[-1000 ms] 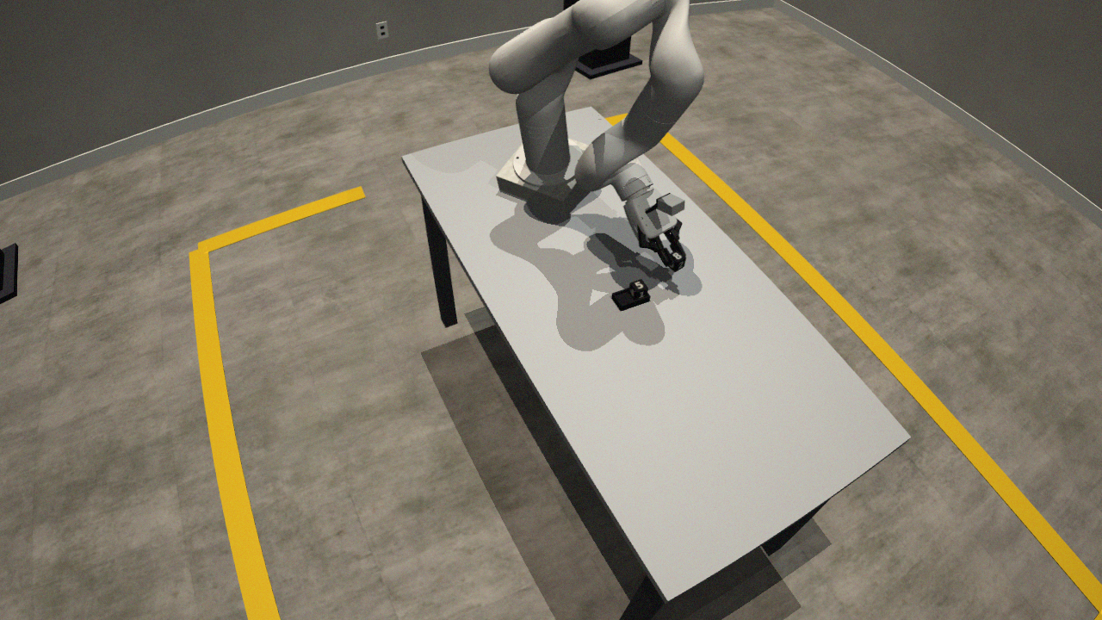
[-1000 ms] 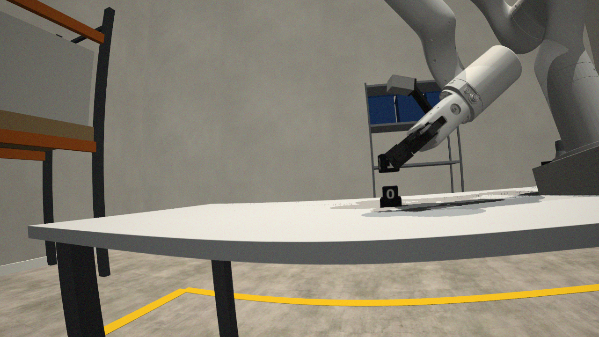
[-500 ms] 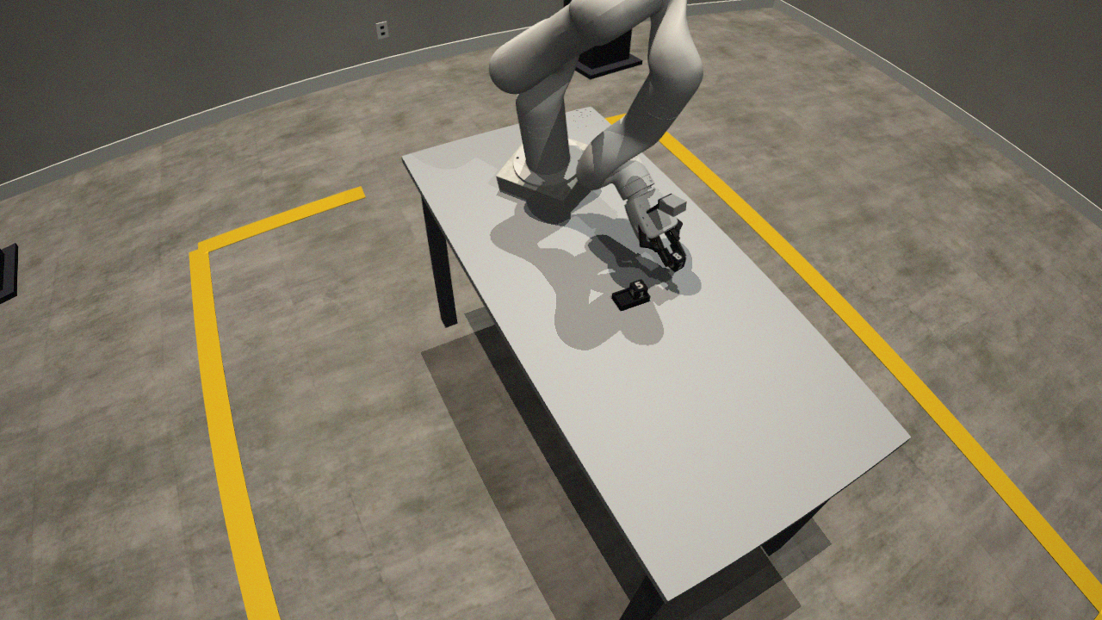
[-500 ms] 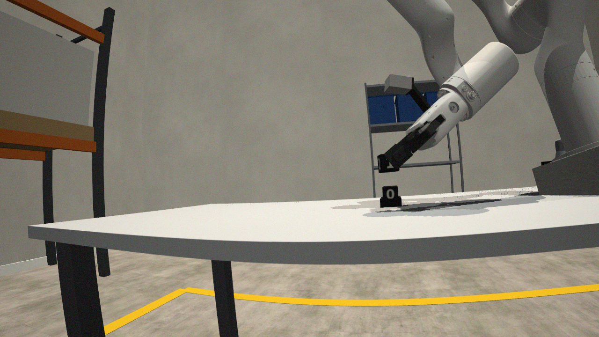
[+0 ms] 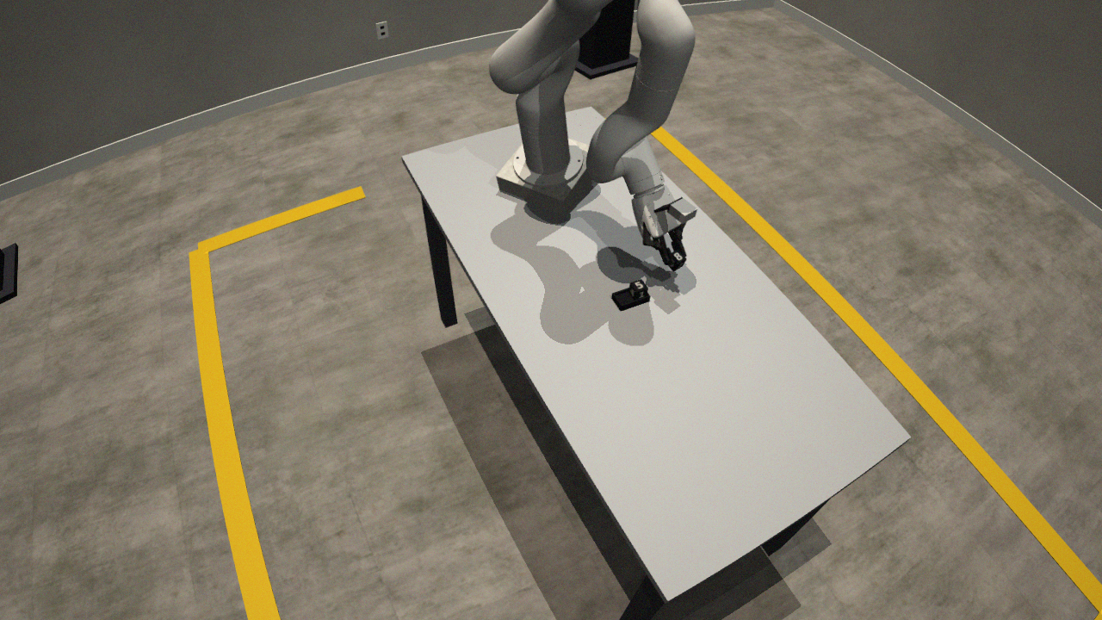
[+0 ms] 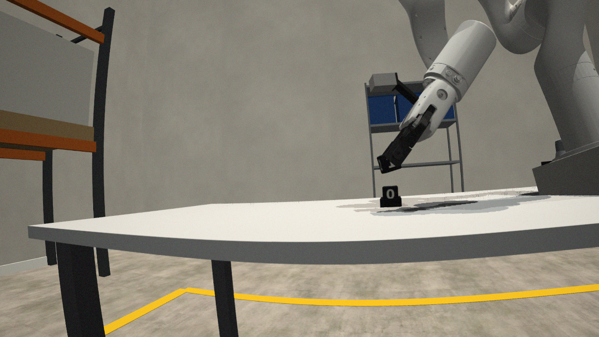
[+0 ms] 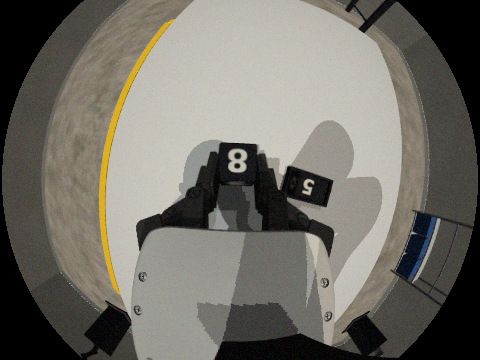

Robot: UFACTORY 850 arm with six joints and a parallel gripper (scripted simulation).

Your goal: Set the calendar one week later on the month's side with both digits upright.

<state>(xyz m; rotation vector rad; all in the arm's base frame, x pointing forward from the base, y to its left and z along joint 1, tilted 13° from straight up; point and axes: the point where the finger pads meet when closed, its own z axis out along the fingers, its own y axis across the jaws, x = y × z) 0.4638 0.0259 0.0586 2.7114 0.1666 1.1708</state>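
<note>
Now: hand 10 mm short of the black cube and 10 mm above it. From my hand the other things lie so: black tray: 10 mm behind, 110 mm to the right, 90 mm below.
</note>
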